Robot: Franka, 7 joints.
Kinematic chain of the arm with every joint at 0, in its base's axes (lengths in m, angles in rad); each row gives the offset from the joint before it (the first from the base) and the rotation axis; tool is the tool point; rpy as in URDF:
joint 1: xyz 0 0 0.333 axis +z
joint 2: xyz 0 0 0 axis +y
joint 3: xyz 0 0 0.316 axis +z
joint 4: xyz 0.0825 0 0 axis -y
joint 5: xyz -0.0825 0 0.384 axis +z
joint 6: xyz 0 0 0 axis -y
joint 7: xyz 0.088 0 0 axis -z
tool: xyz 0 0 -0.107 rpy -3.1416 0 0
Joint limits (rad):
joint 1: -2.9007..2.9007
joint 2: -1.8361..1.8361
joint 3: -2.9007..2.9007
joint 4: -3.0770..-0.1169
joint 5: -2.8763..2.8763
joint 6: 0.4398..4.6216
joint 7: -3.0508..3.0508
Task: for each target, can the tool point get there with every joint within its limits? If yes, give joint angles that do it. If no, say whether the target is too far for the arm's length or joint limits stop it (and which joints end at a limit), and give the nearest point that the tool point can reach.
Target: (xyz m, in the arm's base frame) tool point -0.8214 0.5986 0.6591
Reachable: no: too far | nearest point -0.6602 0.4811 0.5951 | short by 0.210 m
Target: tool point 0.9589 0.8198 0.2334
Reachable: no: too far | nearest point 0.6500 0.5558 0.2655 | short by 0.408 m
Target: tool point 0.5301 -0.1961 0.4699
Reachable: yes | joints 1.6158 -0.7898 -1.4240 -1.9633 -1.7276 1.1175 1.3668
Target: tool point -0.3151 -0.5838 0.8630
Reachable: yes | joints 0.8996 -1.0710 -0.8524 -0.3429 1.3209 2.1662 0.7643
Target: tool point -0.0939 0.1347 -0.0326
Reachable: yes | joints 1.4722 1.1888 0.0991 -2.8440 -0.5265 3.8118 0.2881
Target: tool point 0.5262 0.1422 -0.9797
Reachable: no: too far | nearest point 0.3873 0.1047 -0.3475 | short by 0.648 m
